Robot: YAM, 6 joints.
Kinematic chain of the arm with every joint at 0, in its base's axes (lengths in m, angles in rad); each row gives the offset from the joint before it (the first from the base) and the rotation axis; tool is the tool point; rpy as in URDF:
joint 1: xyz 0 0 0.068 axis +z
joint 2: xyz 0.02 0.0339 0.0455 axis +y
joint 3: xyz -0.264 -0.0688 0 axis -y
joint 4: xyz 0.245 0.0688 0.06 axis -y
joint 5: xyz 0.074 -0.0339 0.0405 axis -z
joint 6: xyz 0.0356 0 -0.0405 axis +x
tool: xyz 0 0 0 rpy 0 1.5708 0
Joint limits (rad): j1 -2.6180..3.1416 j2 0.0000..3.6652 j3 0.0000..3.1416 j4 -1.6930..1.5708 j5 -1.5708..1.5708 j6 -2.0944..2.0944
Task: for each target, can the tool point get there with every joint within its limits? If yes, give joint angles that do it. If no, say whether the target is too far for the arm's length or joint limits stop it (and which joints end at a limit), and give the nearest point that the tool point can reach.
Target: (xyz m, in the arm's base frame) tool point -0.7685 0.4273 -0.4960
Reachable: no: too far | nearest point -0.4694 0.2610 -0.2369 | short by 0.429 m
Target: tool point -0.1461 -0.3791 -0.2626
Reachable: yes | joints -2.0031 3.3338 1.9421 0.0637 -0.8253 -1.1419
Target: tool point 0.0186 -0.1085 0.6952
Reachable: yes | joints -1.3795 1.3345 2.3124 -0.0393 0.0673 1.0556
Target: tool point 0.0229 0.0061 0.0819
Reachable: yes | joints -0.0971 2.4117 0.2376 -1.2299 -0.2338 0.8444
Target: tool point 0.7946 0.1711 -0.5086
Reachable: no: too far | nearest point 0.5101 0.1098 -0.2558 | short by 0.385 m
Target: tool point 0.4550 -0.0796 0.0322
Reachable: yes | joints -0.1515 2.4220 1.2373 0.6949 0.2849 1.6091
